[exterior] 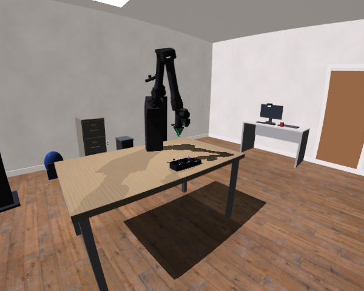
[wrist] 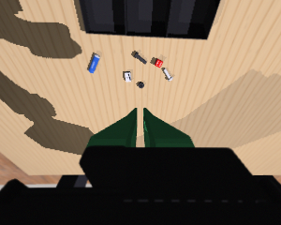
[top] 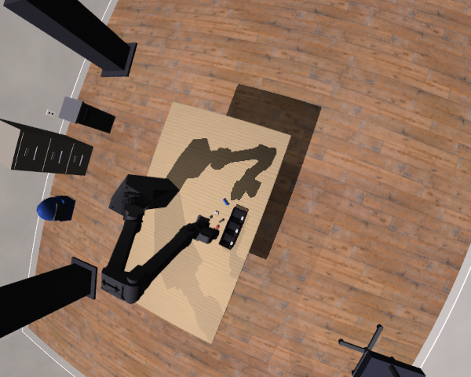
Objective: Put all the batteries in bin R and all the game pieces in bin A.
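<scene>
Now: the black divided bin 200 mm below my hand, 110 mm ahead of it and 30 mm to the right of it. The rest, counted from my hand: black bolt 210 mm below, 30 mm ahead; then pale piece 210 mm below, 40 mm to the left, 20 mm behind; then red die 210 mm below, 50 mm to the right.
</scene>
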